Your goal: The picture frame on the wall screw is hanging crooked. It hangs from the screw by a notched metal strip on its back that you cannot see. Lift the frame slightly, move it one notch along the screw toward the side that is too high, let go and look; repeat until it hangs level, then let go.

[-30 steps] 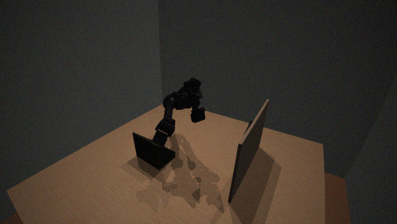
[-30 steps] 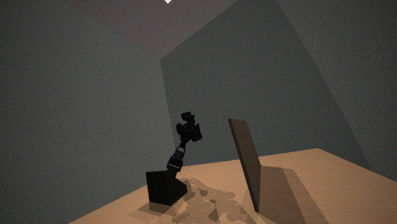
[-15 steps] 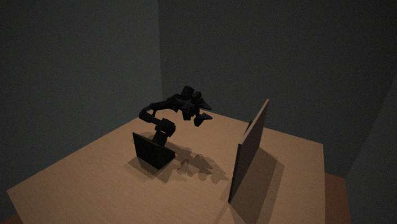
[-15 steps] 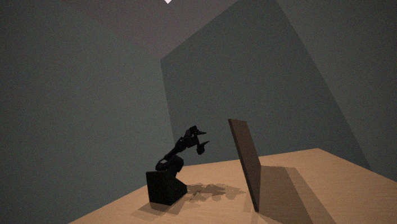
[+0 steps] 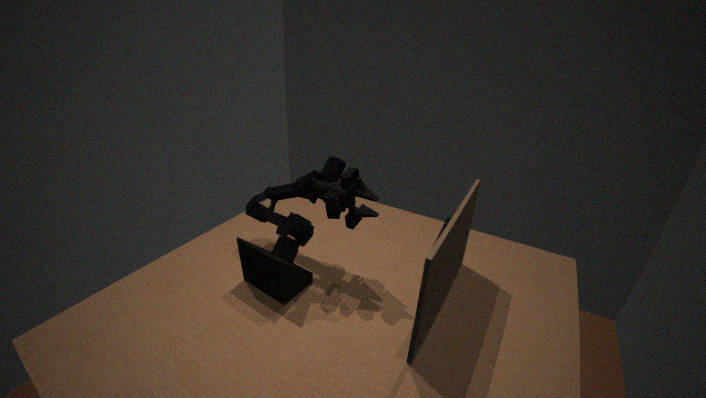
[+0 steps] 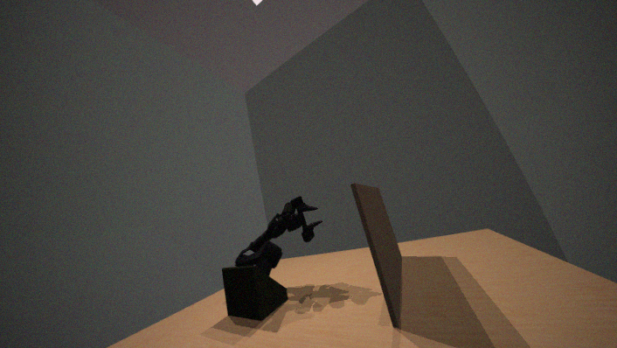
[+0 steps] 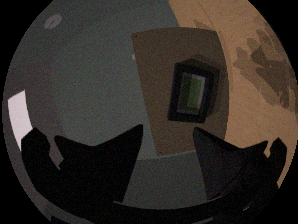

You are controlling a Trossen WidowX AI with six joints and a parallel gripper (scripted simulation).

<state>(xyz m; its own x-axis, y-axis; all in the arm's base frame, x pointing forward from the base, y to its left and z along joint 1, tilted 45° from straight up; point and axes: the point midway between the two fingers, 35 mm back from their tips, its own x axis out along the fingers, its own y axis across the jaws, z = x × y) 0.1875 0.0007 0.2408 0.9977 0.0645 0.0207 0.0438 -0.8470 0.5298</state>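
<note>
My gripper tip is now 200 mm short of the picture frame, 90 mm above it and 30 mm to the right of it. Also, from my gripper tip: wall panel: 210 mm ahead, 100 mm below, 20 mm to the left.
</note>
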